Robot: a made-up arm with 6 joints. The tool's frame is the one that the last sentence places. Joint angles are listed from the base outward.
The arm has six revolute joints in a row. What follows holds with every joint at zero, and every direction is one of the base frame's.
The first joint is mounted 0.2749 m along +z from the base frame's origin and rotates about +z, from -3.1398 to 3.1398 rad.
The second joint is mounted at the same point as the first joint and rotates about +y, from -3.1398 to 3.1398 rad.
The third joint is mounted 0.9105 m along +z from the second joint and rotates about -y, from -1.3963 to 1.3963 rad.
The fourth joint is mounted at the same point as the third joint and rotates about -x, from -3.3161 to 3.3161 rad.
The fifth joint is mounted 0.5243 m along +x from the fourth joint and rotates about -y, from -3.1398 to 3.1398 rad.
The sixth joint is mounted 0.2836 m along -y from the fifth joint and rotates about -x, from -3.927 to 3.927 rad.
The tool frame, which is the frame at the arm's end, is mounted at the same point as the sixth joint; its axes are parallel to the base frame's.
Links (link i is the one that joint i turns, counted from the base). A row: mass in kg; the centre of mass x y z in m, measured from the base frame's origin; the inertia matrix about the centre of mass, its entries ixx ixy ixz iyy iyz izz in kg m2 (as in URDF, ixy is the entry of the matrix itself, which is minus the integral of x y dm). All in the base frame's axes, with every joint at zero. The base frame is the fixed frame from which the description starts. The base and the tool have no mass.
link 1: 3.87; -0.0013 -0.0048 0.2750; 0.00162 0 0 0.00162 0 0.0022
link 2: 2.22; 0.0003 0.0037 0.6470; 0.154 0 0 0.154 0 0.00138
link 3: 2.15; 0.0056 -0.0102 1.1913; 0.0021 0 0 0.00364 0 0.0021
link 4: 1.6; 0.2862 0.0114 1.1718; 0.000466 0 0 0.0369 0 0.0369
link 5: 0.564; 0.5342 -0.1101 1.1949; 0.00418 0 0 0.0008 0 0.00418
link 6: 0.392; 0.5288 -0.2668 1.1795; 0.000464 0 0 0.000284 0 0.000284
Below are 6 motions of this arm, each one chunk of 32 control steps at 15 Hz.
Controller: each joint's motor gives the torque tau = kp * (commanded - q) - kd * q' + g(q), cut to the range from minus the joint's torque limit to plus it. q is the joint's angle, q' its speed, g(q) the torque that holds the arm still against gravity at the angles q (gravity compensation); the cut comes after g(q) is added. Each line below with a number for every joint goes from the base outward.
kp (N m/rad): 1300 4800 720 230 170 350
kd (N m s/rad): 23 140 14 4.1 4.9 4.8
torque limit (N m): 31 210 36 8.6 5.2 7
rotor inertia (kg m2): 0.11 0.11 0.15 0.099 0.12 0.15
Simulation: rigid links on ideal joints. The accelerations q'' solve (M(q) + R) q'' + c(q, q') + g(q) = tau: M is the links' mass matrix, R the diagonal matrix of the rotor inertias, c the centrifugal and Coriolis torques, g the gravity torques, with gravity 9.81 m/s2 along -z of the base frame. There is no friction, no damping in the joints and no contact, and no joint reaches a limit. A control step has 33 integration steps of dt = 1/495 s. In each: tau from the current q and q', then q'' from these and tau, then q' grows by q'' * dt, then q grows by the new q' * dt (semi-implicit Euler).
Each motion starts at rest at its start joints. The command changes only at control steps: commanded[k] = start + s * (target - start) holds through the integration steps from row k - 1 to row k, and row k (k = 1, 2, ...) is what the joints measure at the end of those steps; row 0 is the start. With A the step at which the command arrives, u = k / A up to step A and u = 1 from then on. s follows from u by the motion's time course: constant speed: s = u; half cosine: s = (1 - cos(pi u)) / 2; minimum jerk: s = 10 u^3 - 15 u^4 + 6 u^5; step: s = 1 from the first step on.
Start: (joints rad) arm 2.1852 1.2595 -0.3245 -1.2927 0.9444 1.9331
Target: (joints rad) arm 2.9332 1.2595 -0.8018 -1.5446 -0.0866 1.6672
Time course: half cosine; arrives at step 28
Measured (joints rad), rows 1 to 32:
1: 2.1866 1.2595 -0.3262 -1.2934 0.9412 1.9320
2: 2.1928 1.2595 -0.3313 -1.2958 0.9313 1.9291
3: 2.2059 1.2595 -0.3394 -1.3002 0.9149 1.9245
4: 2.2247 1.2595 -0.3501 -1.3062 0.8925 1.9184
5: 2.2469 1.2595 -0.3635 -1.3136 0.8643 1.9109
6: 2.2717 1.2595 -0.3795 -1.3220 0.8305 1.9019
7: 2.2999 1.2595 -0.3978 -1.3316 0.7918 1.8917
8: 2.3322 1.2595 -0.4181 -1.3425 0.7485 1.8803
9: 2.3679 1.2595 -0.4403 -1.3544 0.7012 1.8678
10: 2.4057 1.2596 -0.4640 -1.3670 0.6505 1.8546
11: 2.4450 1.2596 -0.4890 -1.3802 0.5970 1.8406
12: 2.4856 1.2595 -0.5149 -1.3939 0.5414 1.8262
13: 2.5274 1.2595 -0.5414 -1.4079 0.4843 1.8114
14: 2.5698 1.2595 -0.5682 -1.4221 0.4266 1.7965
15: 2.6120 1.2595 -0.5949 -1.4363 0.3688 1.7816
16: 2.6533 1.2595 -0.6213 -1.4501 0.3118 1.7670
17: 2.6934 1.2595 -0.6469 -1.4636 0.2562 1.7527
18: 2.7319 1.2595 -0.6715 -1.4765 0.2028 1.7391
19: 2.7683 1.2595 -0.6947 -1.4887 0.1522 1.7263
20: 2.8021 1.2595 -0.7162 -1.5001 0.1051 1.7143
21: 2.8327 1.2595 -0.7358 -1.5103 0.0622 1.7035
22: 2.8599 1.2595 -0.7533 -1.5195 0.0239 1.6938
23: 2.8833 1.2595 -0.7683 -1.5274 -0.0094 1.6855
24: 2.9027 1.2595 -0.7808 -1.5339 -0.0371 1.6787
25: 2.9177 1.2595 -0.7905 -1.5389 -0.0589 1.6734
26: 2.9283 1.2595 -0.7974 -1.5425 -0.0747 1.6696
27: 2.9342 1.2595 -0.8013 -1.5445 -0.0840 1.6675
28: 2.9354 1.2595 -0.8022 -1.5450 -0.0870 1.6671
29: 2.9335 1.2595 -0.8017 -1.5446 -0.0867 1.6672
30: 2.9319 1.2595 -0.8017 -1.5444 -0.0866 1.6672
31: 2.9325 1.2595 -0.8018 -1.5445 -0.0866 1.6672
32: 2.9337 1.2595 -0.8018 -1.5447 -0.0866 1.6672

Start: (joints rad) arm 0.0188 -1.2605 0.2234 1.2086 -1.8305 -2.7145
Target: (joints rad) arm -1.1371 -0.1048 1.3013 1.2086 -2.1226 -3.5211
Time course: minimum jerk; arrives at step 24
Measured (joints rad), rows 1 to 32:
1: 0.0184 -1.2598 0.2244 1.2085 -1.8307 -2.7152
2: 0.0148 -1.2549 0.2305 1.2081 -1.8321 -2.7197
3: 0.0032 -1.2422 0.2438 1.2076 -1.8354 -2.7300
4: -0.0208 -1.2195 0.2663 1.2077 -1.8412 -2.7475
5: -0.0582 -1.1857 0.2994 1.2084 -1.8497 -2.7728
6: -0.1077 -1.1405 0.3434 1.2093 -1.8611 -2.8063
7: -0.1676 -1.0843 0.3978 1.2099 -1.8754 -2.8473
8: -0.2374 -1.0182 0.4616 1.2105 -1.8924 -2.8952
9: -0.3173 -0.9431 0.5330 1.2111 -1.9115 -2.9491
10: -0.4064 -0.8610 0.6102 1.2121 -1.9324 -3.0075
11: -0.5014 -0.7737 0.6911 1.2133 -1.9545 -3.0691
12: -0.5961 -0.6836 0.7735 1.2144 -1.9772 -3.1321
13: -0.6841 -0.5930 0.8551 1.2148 -2.0000 -3.1948
14: -0.7640 -0.5047 0.9339 1.2140 -2.0221 -3.2554
15: -0.8397 -0.4213 1.0083 1.2128 -2.0430 -3.3124
16: -0.9102 -0.3452 1.0770 1.2136 -2.0620 -3.3641
17: -0.9718 -0.2783 1.1378 1.2128 -2.0788 -3.4093
18: -1.0237 -0.2219 1.1893 1.2130 -2.0930 -3.4469
19: -1.0654 -0.1770 1.2308 1.2121 -2.1043 -3.4764
20: -1.0971 -0.1437 1.2616 1.2110 -2.1127 -3.4978
21: -1.1188 -0.1214 1.2823 1.2098 -2.1182 -3.5116
22: -1.1313 -0.1092 1.2941 1.2089 -2.1213 -3.5188
23: -1.1363 -0.1046 1.2993 1.2085 -2.1225 -3.5211
24: -1.1371 -0.1044 1.3008 1.2085 -2.1226 -3.5211
25: -1.1371 -0.1049 1.3017 1.2087 -2.1226 -3.5211
26: -1.1371 -0.1050 1.3016 1.2087 -2.1226 -3.5211
27: -1.1371 -0.1048 1.3012 1.2085 -2.1226 -3.5211
28: -1.1371 -0.1047 1.3012 1.2086 -2.1226 -3.5211
29: -1.1371 -0.1048 1.3013 1.2086 -2.1226 -3.5211
30: -1.1371 -0.1048 1.3014 1.2086 -2.1226 -3.5211
31: -1.1371 -0.1048 1.3013 1.2086 -2.1226 -3.5211
32: -1.1371 -0.1048 1.3013 1.2086 -2.1226 -3.5211

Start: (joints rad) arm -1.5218 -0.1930 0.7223 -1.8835 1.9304 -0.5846
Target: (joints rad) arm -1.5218 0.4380 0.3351 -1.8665 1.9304 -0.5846
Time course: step
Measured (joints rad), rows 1 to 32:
1: -1.5204 -0.1192 0.6789 -1.8770 1.9314 -0.5847
2: -1.5210 0.1122 0.5883 -1.8783 1.9312 -0.5845
3: -1.5225 0.4665 0.4761 -1.8740 1.9296 -0.5831
4: -1.5243 0.7108 0.2261 -1.8546 1.9285 -0.5842
5: -1.5231 0.8426 0.1272 -1.8590 1.9294 -0.5843
6: -1.5203 0.8391 0.1502 -1.8595 1.9295 -0.5844
7: -1.5198 0.7030 0.2893 -1.8595 1.9293 -0.5842
8: -1.5239 0.4544 0.3785 -1.8738 1.9298 -0.5841
9: -1.5224 0.3338 0.3997 -1.8798 1.9319 -0.5851
10: -1.5193 0.3945 0.3641 -1.8740 1.9316 -0.5849
11: -1.5220 0.4590 0.2987 -1.8584 1.9295 -0.5841
12: -1.5237 0.4449 0.3210 -1.8617 1.9300 -0.5848
13: -1.5216 0.4325 0.3519 -1.8717 1.9307 -0.5845
14: -1.5205 0.4366 0.3344 -1.8667 1.9305 -0.5847
15: -1.5221 0.4399 0.3310 -1.8651 1.9303 -0.5846
16: -1.5225 0.4381 0.3361 -1.8666 1.9304 -0.5846
17: -1.5216 0.4375 0.3360 -1.8668 1.9304 -0.5846
18: -1.5215 0.4381 0.3347 -1.8665 1.9304 -0.5846
19: -1.5220 0.4381 0.3349 -1.8664 1.9304 -0.5846
20: -1.5219 0.4380 0.3352 -1.8665 1.9304 -0.5846
21: -1.5217 0.4380 0.3351 -1.8665 1.9304 -0.5846
22: -1.5217 0.4380 0.3351 -1.8665 1.9304 -0.5846
23: -1.5218 0.4380 0.3351 -1.8665 1.9304 -0.5846
24: -1.5218 0.4380 0.3351 -1.8665 1.9304 -0.5846
25: -1.5218 0.4380 0.3351 -1.8665 1.9304 -0.5846
26: -1.5218 0.4380 0.3351 -1.8665 1.9304 -0.5846
27: -1.5218 0.4380 0.3351 -1.8665 1.9304 -0.5846
28: -1.5218 0.4380 0.3351 -1.8665 1.9304 -0.5846
29: -1.5218 0.4380 0.3351 -1.8665 1.9304 -0.5846
30: -1.5218 0.4380 0.3351 -1.8665 1.9304 -0.5846
31: -1.5218 0.4380 0.3351 -1.8665 1.9304 -0.5846
32: -1.5218 0.4380 0.3351 -1.8665 1.9304 -0.5846

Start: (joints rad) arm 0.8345 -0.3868 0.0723 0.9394 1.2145 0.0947
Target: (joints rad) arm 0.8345 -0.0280 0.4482 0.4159 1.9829 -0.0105
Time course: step
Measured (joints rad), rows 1 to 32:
1: 0.8320 -0.2715 0.3277 0.7423 1.3189 -0.0076
2: 0.8342 -0.0292 0.7501 0.3604 1.6203 -0.0434
3: 0.8372 -0.0047 0.4754 0.3077 2.0340 0.0017
4: 0.8357 -0.0224 0.1587 0.4219 2.2857 -0.0148
5: 0.8354 -0.0229 0.0842 0.3985 2.3519 -0.0094
6: 0.8355 -0.0218 0.2102 0.3997 2.2334 -0.0112
7: 0.8351 -0.0241 0.4771 0.4231 1.9783 -0.0099
8: 0.8314 -0.0430 0.4866 0.4444 1.8663 -0.0105
9: 0.8352 -0.0279 0.4382 0.4051 1.9419 -0.0106
10: 0.8354 -0.0223 0.4385 0.4102 1.9952 -0.0105
11: 0.8342 -0.0286 0.4517 0.4189 1.9822 -0.0105
12: 0.8342 -0.0298 0.4512 0.4177 1.9823 -0.0105
13: 0.8346 -0.0277 0.4469 0.4149 1.9831 -0.0105
14: 0.8346 -0.0274 0.4473 0.4153 1.9829 -0.0105
15: 0.8345 -0.0281 0.4487 0.4163 1.9829 -0.0105
16: 0.8345 -0.0282 0.4485 0.4161 1.9829 -0.0105
17: 0.8345 -0.0279 0.4480 0.4158 1.9829 -0.0105
18: 0.8345 -0.0279 0.4481 0.4159 1.9829 -0.0105
19: 0.8345 -0.0280 0.4483 0.4159 1.9829 -0.0105
20: 0.8345 -0.0280 0.4482 0.4159 1.9829 -0.0105
21: 0.8345 -0.0280 0.4482 0.4159 1.9829 -0.0105
22: 0.8345 -0.0280 0.4482 0.4159 1.9829 -0.0105
23: 0.8345 -0.0280 0.4482 0.4159 1.9829 -0.0105
24: 0.8345 -0.0280 0.4482 0.4159 1.9829 -0.0105
25: 0.8345 -0.0280 0.4482 0.4159 1.9829 -0.0105
26: 0.8345 -0.0280 0.4482 0.4159 1.9829 -0.0105
27: 0.8345 -0.0280 0.4482 0.4159 1.9829 -0.0105
28: 0.8345 -0.0280 0.4482 0.4159 1.9829 -0.0105
29: 0.8345 -0.0280 0.4482 0.4159 1.9829 -0.0105
30: 0.8345 -0.0280 0.4482 0.4159 1.9829 -0.0105
31: 0.8345 -0.0280 0.4482 0.4159 1.9829 -0.0105
32: 0.8345 -0.0280 0.4482 0.4159 1.9829 -0.0105

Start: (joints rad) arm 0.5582 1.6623 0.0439 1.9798 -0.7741 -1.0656
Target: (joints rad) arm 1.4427 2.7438 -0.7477 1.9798 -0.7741 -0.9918
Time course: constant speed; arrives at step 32
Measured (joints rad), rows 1 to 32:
1: 0.5720 1.6921 0.0248 1.9725 -0.7747 -1.0625
2: 0.6084 1.7330 -0.0148 1.9787 -0.7744 -1.0605
3: 0.6553 1.7669 -0.0377 1.9826 -0.7739 -1.0582
4: 0.6898 1.7989 -0.0588 1.9832 -0.7738 -1.0559
5: 0.7081 1.8331 -0.0854 1.9814 -0.7739 -1.0536
6: 0.7248 1.8673 -0.1104 1.9788 -0.7742 -1.0512
7: 0.7527 1.9008 -0.1343 1.9787 -0.7742 -1.0489
8: 0.7882 1.9345 -0.1591 1.9808 -0.7741 -1.0466
9: 0.8195 1.9685 -0.1842 1.9818 -0.7740 -1.0444
10: 0.8434 2.0023 -0.2089 1.9808 -0.7740 -1.0420
11: 0.8671 2.0360 -0.2334 1.9798 -0.7741 -1.0397
12: 0.8959 2.0698 -0.2581 1.9801 -0.7741 -1.0374
13: 0.9263 2.1036 -0.2829 1.9809 -0.7741 -1.0351
14: 0.9537 2.1374 -0.3077 1.9808 -0.7740 -1.0328
15: 0.9797 2.1712 -0.3323 1.9803 -0.7741 -1.0305
16: 1.0073 2.2050 -0.3570 1.9804 -0.7741 -1.0282
17: 1.0358 2.2388 -0.3818 1.9806 -0.7741 -1.0259
18: 1.0633 2.2726 -0.4065 1.9805 -0.7741 -1.0236
19: 1.0905 2.3063 -0.4312 1.9804 -0.7741 -1.0213
20: 1.1182 2.3401 -0.4559 1.9805 -0.7741 -1.0190
21: 1.1459 2.3739 -0.4806 1.9805 -0.7741 -1.0167
22: 1.1734 2.4077 -0.5053 1.9804 -0.7741 -1.0143
23: 1.2009 2.4415 -0.5300 1.9804 -0.7741 -1.0120
24: 1.2285 2.4753 -0.5548 1.9803 -0.7741 -1.0097
25: 1.2560 2.5091 -0.5795 1.9803 -0.7741 -1.0074
26: 1.2835 2.5428 -0.6042 1.9802 -0.7741 -1.0051
27: 1.3110 2.5766 -0.6289 1.9801 -0.7741 -1.0028
28: 1.3384 2.6104 -0.6536 1.9800 -0.7741 -1.0005
29: 1.3659 2.6442 -0.6783 1.9799 -0.7741 -0.9982
30: 1.3932 2.6780 -0.7030 1.9798 -0.7741 -0.9959
31: 1.4205 2.7117 -0.7277 1.9796 -0.7742 -0.9936
32: 1.4478 2.7455 -0.7524 1.9794 -0.7742 -0.9913

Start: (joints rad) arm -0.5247 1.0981 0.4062 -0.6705 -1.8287 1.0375
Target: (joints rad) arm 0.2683 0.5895 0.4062 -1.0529 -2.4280 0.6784
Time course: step
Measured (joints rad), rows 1 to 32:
1: -0.5143 1.0245 0.3789 -0.8495 -1.9242 0.9327
2: -0.4768 0.8213 0.3839 -1.2006 -2.2031 0.6474
3: -0.3689 0.5637 0.4555 -1.2594 -2.5264 0.4765
4: -0.1552 0.5001 0.5406 -0.9809 -2.6680 0.5127
5: 0.0920 0.5850 0.4960 -0.7708 -2.6273 0.7188
6: 0.3382 0.6140 0.3307 -0.8423 -2.4352 0.7873
7: 0.5330 0.6017 0.3687 -1.1978 -2.3704 0.6689
8: 0.6893 0.5875 0.4339 -1.3571 -2.4285 0.6520
9: 0.8116 0.5880 0.4069 -1.2743 -2.4304 0.6873
10: 0.8921 0.5931 0.3988 -1.0268 -2.4268 0.6753
11: 0.9098 0.5892 0.4121 -1.0363 -2.4284 0.6792
12: 0.8771 0.5886 0.4066 -1.0718 -2.4276 0.6779
13: 0.7977 0.5909 0.4062 -1.0553 -2.4277 0.6784
14: 0.6684 0.5915 0.4086 -1.0603 -2.4277 0.6781
15: 0.4907 0.5930 0.4100 -1.0584 -2.4276 0.6782
16: 0.2686 0.5953 0.4113 -1.0549 -2.4276 0.6782
17: 0.0699 0.5945 0.4085 -1.0418 -2.4281 0.6786
18: -0.0814 0.5919 0.4078 -1.0467 -2.4282 0.6785
19: -0.1840 0.5904 0.4070 -1.0457 -2.4282 0.6786
20: -0.2376 0.5897 0.4060 -1.0461 -2.4282 0.6786
21: -0.2421 0.5894 0.4058 -1.0462 -2.4283 0.6786
22: -0.1972 0.5896 0.4062 -1.0461 -2.4282 0.6786
23: -0.1033 0.5904 0.4069 -1.0459 -2.4282 0.6786
24: 0.0396 0.5918 0.4080 -1.0456 -2.4282 0.6785
25: 0.2305 0.5936 0.4097 -1.0457 -2.4281 0.6785
26: 0.4125 0.5938 0.4093 -1.0621 -2.4276 0.6781
27: 0.5470 0.5917 0.4074 -1.0590 -2.4276 0.6783
28: 0.6326 0.5902 0.4076 -1.0592 -2.4278 0.6782
29: 0.6692 0.5896 0.4067 -1.0597 -2.4277 0.6782
30: 0.6566 0.5896 0.4065 -1.0596 -2.4277 0.6782
31: 0.5947 0.5900 0.4071 -1.0595 -2.4277 0.6782
32: 0.4837 0.5909 0.4080 -1.0592 -2.4277 0.6782

